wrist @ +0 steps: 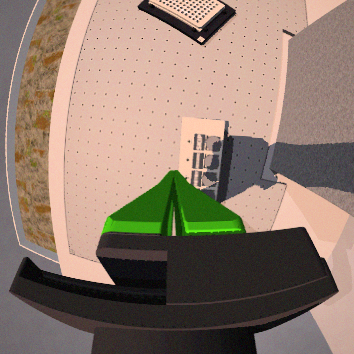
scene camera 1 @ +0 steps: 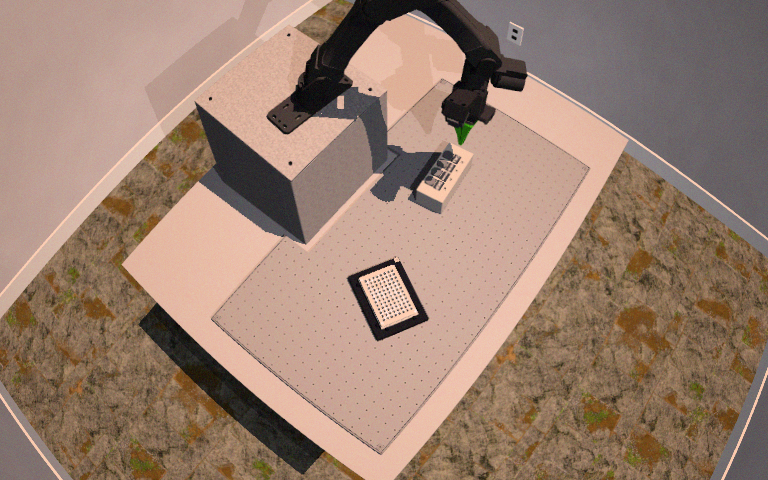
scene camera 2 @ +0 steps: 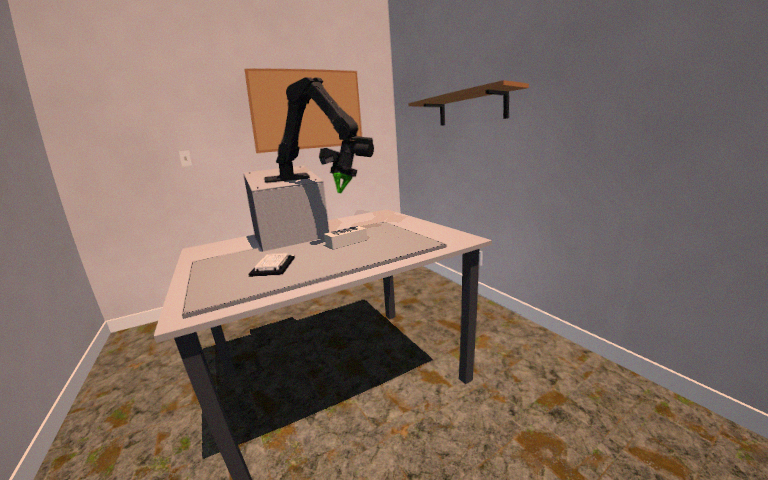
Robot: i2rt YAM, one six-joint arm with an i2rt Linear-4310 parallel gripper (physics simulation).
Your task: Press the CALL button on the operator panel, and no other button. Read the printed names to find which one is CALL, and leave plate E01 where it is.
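Frame: origin at the arm's base, x ahead, y left, z up, level; millimetres.
Seen in the pictures: gripper, fingertip midpoint: [wrist: 173,177] [scene camera 1: 460,144] [scene camera 2: 339,193]; arm's base, link origin: [scene camera 1: 310,99] [scene camera 2: 287,178].
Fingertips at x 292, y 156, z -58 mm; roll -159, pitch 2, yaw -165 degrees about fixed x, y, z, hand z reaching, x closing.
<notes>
Offsets run from my fingertips to a thing's top centre. Level surfaces: height alone.
The operator panel {43 mm back, 22 mm left, 166 mm down} [scene camera 1: 433,198] [scene camera 2: 346,240] [wrist: 188,128] is a pale box with a row of several dark round buttons and small printed labels on top. The printed names are too small and blurred to read, so I cannot tell which button is CALL. My gripper [scene camera 1: 462,142] [scene camera 2: 339,191] [wrist: 173,177] has green fingers, shut and empty, pointing down. It hangs well above the table, near the far end of the panel, and touches nothing. In the wrist view the fingers hide part of the panel. The white plate {59 mm ahead, 296 mm right, 195 mm down} [scene camera 1: 389,296] [scene camera 2: 272,260] [wrist: 192,11] lies in a black holder.
The black holder [scene camera 1: 370,324] [scene camera 2: 259,272] [wrist: 226,14] lies on the perforated board {221 mm down} [scene camera 1: 317,339] [scene camera 2: 220,283] [wrist: 120,100]. A large grey block [scene camera 1: 249,164] [scene camera 2: 288,217] [wrist: 325,90] carries the arm's base beside the board. A wall shelf [scene camera 2: 470,94] is at the right.
</notes>
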